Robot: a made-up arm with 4 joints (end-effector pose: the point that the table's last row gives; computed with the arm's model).
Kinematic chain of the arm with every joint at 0, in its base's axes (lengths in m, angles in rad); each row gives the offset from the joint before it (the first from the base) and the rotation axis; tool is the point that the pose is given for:
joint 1: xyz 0 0 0.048 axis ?
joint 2: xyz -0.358 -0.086 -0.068 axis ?
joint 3: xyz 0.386 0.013 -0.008 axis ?
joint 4: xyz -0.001 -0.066 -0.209 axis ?
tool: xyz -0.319 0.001 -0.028
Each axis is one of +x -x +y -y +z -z.
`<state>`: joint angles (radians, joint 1 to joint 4).
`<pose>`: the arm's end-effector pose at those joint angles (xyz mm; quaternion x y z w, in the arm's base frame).
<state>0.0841 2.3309 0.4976 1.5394</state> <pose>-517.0 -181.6 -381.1 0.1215 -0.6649 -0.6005 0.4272</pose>
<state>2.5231 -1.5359 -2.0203 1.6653</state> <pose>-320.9 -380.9 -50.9 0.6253 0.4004 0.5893 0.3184</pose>
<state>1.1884 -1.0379 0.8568 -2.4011</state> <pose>-133.2 466.5 24.3 -0.2808 -0.3598 -0.4519 0.7665</pose>
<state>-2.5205 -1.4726 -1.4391 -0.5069</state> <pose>-281.6 107.0 -134.3 0.5816 -0.6879 0.1427 0.4101</pose>
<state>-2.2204 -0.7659 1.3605 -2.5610</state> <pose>51.2 -468.6 138.3 0.6638 0.6242 -0.1874 0.3668</pose>
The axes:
joint 1: +x
joint 2: -z
joint 3: -y
joint 4: +x

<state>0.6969 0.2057 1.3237 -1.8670</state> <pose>118.4 74.7 -457.6 -0.4859 -0.0965 -0.6091 0.6193</pose>
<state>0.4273 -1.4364 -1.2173 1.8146</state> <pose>-320.6 -67.6 187.0 0.3927 0.6762 0.1399 0.6074</pose>
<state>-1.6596 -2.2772 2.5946 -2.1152</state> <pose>-793.0 -123.5 -486.3 -0.3797 -0.4483 0.1478 0.7956</pose>
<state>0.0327 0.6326 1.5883 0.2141</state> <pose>121.0 -481.2 -359.8 -0.1382 -0.6948 -0.1557 0.6884</pose>
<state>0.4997 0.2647 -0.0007 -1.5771</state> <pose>-315.6 -22.4 -289.6 -0.5085 0.1139 -0.0667 0.8509</pose>
